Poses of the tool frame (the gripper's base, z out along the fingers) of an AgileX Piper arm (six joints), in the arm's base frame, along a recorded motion.
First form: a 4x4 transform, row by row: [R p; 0 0 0 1], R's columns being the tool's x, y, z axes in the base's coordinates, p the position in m. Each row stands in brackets.
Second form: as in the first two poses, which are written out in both.
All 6 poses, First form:
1: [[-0.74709 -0.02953 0.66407 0.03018], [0.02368 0.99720 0.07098 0.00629], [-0.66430 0.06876 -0.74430 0.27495], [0 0 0 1]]
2: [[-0.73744 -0.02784 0.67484 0.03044], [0.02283 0.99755 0.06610 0.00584], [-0.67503 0.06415 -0.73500 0.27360], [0 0 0 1]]
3: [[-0.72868 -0.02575 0.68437 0.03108], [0.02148 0.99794 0.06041 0.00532], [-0.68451 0.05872 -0.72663 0.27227], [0 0 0 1]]
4: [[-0.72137 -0.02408 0.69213 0.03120], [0.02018 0.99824 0.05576 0.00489], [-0.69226 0.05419 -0.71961 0.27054], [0 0 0 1]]
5: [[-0.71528 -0.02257 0.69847 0.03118], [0.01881 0.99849 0.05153 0.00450], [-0.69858 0.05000 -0.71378 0.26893], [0 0 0 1]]
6: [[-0.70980 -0.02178 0.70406 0.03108], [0.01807 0.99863 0.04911 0.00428], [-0.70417 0.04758 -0.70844 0.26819], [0 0 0 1]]
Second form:
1:
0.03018 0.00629 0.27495
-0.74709 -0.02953 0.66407
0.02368 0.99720 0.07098
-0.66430 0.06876 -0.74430

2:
0.03044 0.00584 0.27360
-0.73744 -0.02784 0.67484
0.02283 0.99755 0.06610
-0.67503 0.06415 -0.73500

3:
0.03108 0.00532 0.27227
-0.72868 -0.02575 0.68437
0.02148 0.99794 0.06041
-0.68451 0.05872 -0.72663

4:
0.03120 0.00489 0.27054
-0.72137 -0.02408 0.69213
0.02018 0.99824 0.05576
-0.69226 0.05419 -0.71961

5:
0.03118 0.00450 0.26893
-0.71528 -0.02257 0.69847
0.01881 0.99849 0.05153
-0.69858 0.05000 -0.71378

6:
0.03108 0.00428 0.26819
-0.70980 -0.02178 0.70406
0.01807 0.99863 0.04911
-0.70417 0.04758 -0.70844

